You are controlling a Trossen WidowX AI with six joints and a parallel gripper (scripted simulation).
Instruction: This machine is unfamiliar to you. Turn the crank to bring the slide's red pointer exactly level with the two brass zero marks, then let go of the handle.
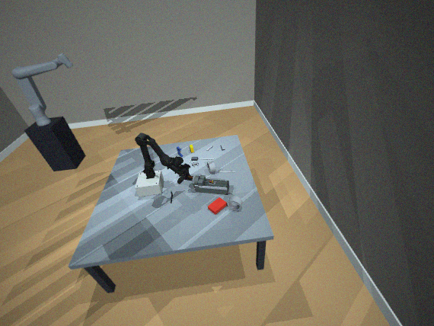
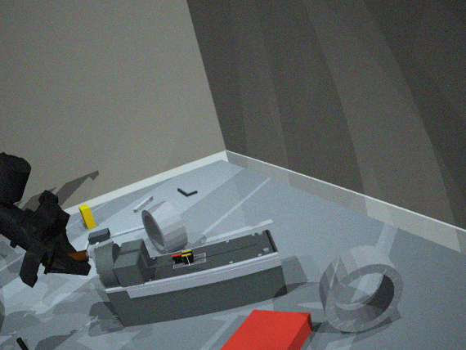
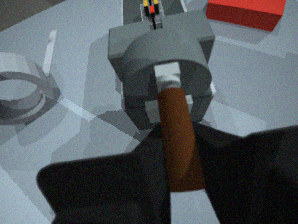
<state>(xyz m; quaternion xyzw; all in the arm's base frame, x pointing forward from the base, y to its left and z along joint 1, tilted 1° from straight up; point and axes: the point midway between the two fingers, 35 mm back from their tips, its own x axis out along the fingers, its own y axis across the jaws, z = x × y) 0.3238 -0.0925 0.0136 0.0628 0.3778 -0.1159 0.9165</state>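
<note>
My gripper tip is now 10 mm past the brown handle and 30 mm below it. Round my gripper tip: yellow block: 20 mm behind, 550 mm to the left, 60 mm below; then blue clamp: 140 mm behind, 500 mm to the left, 40 mm below; then red pointer: 150 mm ahead, 40 mm to the right, 10 mm below.
</note>
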